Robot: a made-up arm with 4 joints.
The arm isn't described. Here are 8 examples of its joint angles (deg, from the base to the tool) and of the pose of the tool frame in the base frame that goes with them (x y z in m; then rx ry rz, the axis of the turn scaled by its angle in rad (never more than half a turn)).
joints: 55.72 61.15 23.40 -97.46
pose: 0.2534 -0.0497 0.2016 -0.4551 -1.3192 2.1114
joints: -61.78 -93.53 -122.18 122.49
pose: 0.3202 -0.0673 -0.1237 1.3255 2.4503 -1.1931
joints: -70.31 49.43 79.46 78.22
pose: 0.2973 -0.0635 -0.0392 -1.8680 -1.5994 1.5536
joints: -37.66 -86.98 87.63 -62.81
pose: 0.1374 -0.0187 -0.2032 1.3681 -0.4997 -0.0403
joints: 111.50 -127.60 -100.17 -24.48
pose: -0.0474 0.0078 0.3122 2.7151 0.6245 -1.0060
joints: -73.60 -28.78 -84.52 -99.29
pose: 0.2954 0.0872 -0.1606 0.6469 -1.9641 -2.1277
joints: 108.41 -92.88 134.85 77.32
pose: 0.0633 -0.1657 0.2311 1.8014 1.9423 1.0102
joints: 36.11 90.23 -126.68 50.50
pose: 0.3433 0.1016 -0.0085 0.2692 -1.9230 -0.1970
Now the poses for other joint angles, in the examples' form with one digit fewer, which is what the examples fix.
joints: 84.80 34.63 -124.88 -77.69
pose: 0.053 0.192 0.176 -1.840 0.836 -0.927
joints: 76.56 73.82 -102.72 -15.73
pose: 0.274 0.147 0.187 -1.011 2.688 -1.112
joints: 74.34 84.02 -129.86 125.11
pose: 0.252 0.089 0.073 -0.519 -1.741 -1.030
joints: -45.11 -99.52 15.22 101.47
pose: 0.124 0.053 -0.062 -0.567 1.156 -0.152
